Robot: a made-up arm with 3 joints. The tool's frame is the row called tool. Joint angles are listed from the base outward. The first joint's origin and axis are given. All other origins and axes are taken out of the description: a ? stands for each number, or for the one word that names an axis. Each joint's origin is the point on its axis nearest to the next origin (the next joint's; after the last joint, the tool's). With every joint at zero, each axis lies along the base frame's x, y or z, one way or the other. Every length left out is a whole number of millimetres.
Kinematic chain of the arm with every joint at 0, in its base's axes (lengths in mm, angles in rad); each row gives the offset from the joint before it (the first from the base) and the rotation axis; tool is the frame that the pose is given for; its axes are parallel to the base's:
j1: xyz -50 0 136 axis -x
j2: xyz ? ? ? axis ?
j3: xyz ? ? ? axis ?
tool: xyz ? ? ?
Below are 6 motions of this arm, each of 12 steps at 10 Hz.
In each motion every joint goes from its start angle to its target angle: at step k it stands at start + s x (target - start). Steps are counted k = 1, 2, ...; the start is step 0. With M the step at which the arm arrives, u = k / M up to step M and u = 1 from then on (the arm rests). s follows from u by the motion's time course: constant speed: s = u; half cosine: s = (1 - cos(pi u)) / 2; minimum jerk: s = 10 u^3 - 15 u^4 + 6 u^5.
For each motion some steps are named. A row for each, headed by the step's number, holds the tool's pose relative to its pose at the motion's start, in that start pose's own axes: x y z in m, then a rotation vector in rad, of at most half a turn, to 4 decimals.
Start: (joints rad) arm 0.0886 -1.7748 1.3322
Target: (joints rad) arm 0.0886 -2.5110 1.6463
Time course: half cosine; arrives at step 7
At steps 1, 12:
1: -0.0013 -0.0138 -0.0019 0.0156 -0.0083 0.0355
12: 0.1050 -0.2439 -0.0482 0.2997 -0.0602 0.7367

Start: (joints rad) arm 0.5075 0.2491 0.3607
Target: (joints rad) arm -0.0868 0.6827 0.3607
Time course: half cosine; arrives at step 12
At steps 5, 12:
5: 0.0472 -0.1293 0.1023 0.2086 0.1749 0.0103
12: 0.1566 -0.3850 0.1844 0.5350 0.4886 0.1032

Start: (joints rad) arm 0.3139 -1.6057 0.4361
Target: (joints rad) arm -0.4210 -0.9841 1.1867
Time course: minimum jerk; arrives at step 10
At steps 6, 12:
6: 0.0641 -0.2341 0.0622 0.5831 0.0022 -0.6574
12: 0.0118 -0.3174 0.0565 0.8969 -0.1166 -0.9577

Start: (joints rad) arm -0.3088 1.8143 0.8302
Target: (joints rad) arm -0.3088 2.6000 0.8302
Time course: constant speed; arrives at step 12
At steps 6, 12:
6: 0.0974 0.0512 0.0468 0.0000 0.2651 -0.2899
12: 0.2139 0.0710 0.0649 0.0000 0.5301 -0.5799

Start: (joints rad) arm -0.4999 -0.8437 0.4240
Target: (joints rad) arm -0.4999 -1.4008 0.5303
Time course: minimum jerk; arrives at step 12
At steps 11, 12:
11: -0.1138 -0.1051 -0.1468 0.1030 -0.4927 0.2545
12: -0.1141 -0.1057 -0.1477 0.1035 -0.4951 0.2560

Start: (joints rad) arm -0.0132 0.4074 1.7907
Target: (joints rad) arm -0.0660 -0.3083 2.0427
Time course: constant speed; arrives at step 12
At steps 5, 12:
5: 0.0580 -0.0967 0.0155 0.1256 0.0857 0.2859
12: 0.1953 -0.1869 0.0132 0.2950 0.2460 0.6747

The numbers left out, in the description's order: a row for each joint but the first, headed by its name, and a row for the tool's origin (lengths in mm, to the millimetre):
j2: xyz 0 293 331, axis +y
j3: xyz -223 0 -46, axis +x
tool: xyz 0 4 375

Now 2 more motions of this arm.
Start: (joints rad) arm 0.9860 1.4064 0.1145
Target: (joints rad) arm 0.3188 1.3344 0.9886
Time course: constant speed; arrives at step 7
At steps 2, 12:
2: -0.0259 -0.2101 0.0014 0.2821 0.0247 0.1879
12: 0.1238 -0.6499 -0.1289 0.9740 0.2955 0.6181

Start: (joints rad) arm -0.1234 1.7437 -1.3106
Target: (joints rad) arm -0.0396 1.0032 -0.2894
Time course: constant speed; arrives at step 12
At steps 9, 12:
9: -0.0786 -0.1031 -0.1034 0.7388 -0.2890 -0.4938
12: -0.1166 -0.0889 -0.1797 0.9552 -0.4742 -0.6139

